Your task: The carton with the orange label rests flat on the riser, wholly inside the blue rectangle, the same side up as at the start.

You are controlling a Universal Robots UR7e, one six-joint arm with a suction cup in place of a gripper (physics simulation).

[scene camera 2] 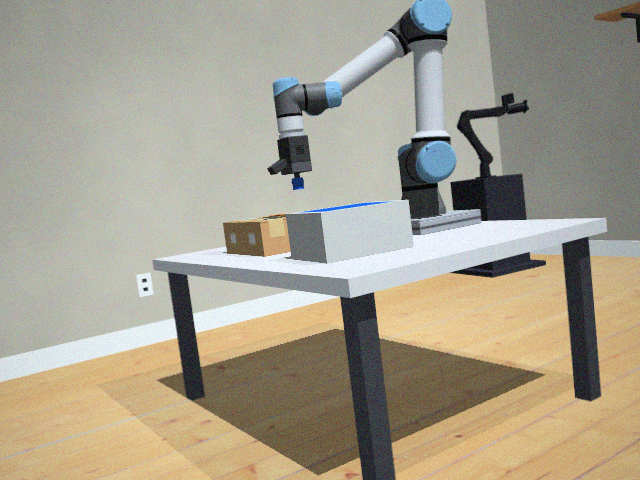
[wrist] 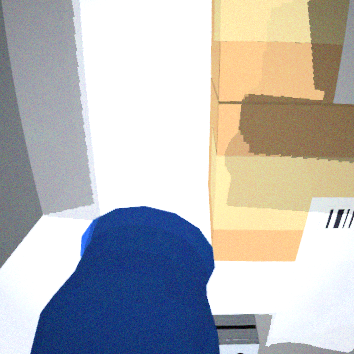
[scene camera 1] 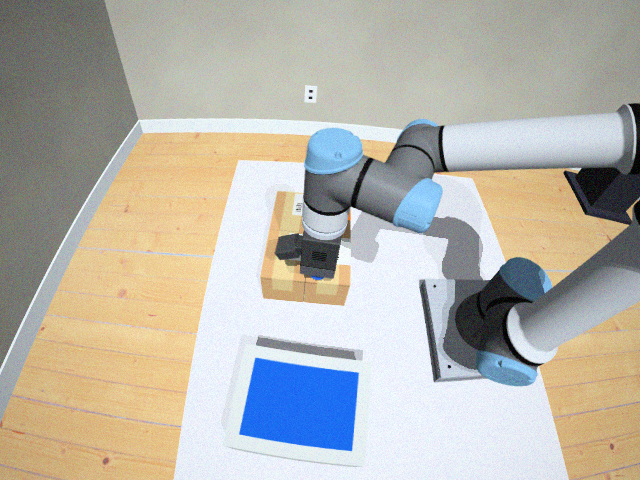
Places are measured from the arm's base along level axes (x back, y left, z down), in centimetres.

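Pixels of known places: hand, its tool point: (scene camera 2: pixel 298 189) (wrist: pixel 145 262); arm's base, origin of its link: (scene camera 2: pixel 422 215) (scene camera 1: pixel 481 323).
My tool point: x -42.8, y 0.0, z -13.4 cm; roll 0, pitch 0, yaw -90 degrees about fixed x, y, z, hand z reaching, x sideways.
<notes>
Ahead of a thing's pixels: the offset from my tool point to its top centre. Level surfaces: height alone.
A carton @(dx +1.0, dy -23.6, dz +7.7 cm) (scene camera 1: pixel 346 228) with a patch of orange label shows at the back right of a group of cartons in scene camera 1; the arm hides most of it. My gripper (scene camera 1: pixel 317 277) (scene camera 2: pixel 297 183) (wrist: pixel 145 235), a blue suction cup, is off and empty. It hangs above the front right carton @(dx +2.0, dy -9.5, dz +7.7 cm) (scene camera 1: pixel 328 292), with a gap below it. The grey-white riser @(dx +0.8, dy +25.3, dz +5.9 cm) (scene camera 1: pixel 299 450) (scene camera 2: pixel 367 232) stands in front of the group. The blue rectangle @(dx +0.8, dy +25.3, dz +5.9 cm) (scene camera 1: pixel 300 404) (scene camera 2: pixel 351 206) on its top bears no carton. I cannot make out the orange label in the wrist view.
Tan cartons @(dx -8.2, dy -8.7, dz +7.7 cm) (scene camera 1: pixel 283 263) (scene camera 2: pixel 245 238) (wrist: pixel 280 70) stand close together on the white table @(dz +17.9 cm) (scene camera 1: pixel 403 423) (scene camera 2: pixel 465 248). A barcode label @(dx +3.6, dy -10.0, dz +7.7 cm) (wrist: pixel 340 218) shows at the right of the wrist view. The arm's base plate (scene camera 1: pixel 432 335) (scene camera 2: pixel 449 222) is at the right of the table.
</notes>
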